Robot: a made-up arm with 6 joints.
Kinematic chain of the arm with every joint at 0, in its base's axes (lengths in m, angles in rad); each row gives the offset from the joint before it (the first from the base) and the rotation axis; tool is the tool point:
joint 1: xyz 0 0 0.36 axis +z
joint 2: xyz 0.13 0 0 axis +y
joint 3: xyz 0 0 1.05 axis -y
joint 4: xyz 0 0 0.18 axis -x
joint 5: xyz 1.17 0 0 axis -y
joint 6: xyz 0.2 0 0 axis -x
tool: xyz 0 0 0
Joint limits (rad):
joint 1: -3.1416..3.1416
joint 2: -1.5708..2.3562
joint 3: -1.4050..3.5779
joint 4: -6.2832..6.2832
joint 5: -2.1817..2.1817
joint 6: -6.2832..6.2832
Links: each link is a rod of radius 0.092 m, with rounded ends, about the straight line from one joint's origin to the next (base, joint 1, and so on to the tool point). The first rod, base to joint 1, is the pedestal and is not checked.
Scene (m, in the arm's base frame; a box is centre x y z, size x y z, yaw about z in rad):
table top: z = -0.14
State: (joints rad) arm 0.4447 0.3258 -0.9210 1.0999 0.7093 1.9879
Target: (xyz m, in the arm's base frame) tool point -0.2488 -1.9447 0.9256
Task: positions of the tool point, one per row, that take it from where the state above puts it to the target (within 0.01 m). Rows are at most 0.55 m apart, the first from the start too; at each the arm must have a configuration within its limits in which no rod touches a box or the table.
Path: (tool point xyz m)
1: 1.2160 0.3243 0.2391
2: 1.3895 -0.0331 0.3114
3: 1.4424 -0.4558 0.3940
4: 1.3539 -0.8996 0.4859
5: 1.1197 -1.3156 0.5863
6: 0.7528 -1.6547 0.6938
7: 0.2824 -1.8746 0.8073
8: -0.2487 -1.9447 0.9255

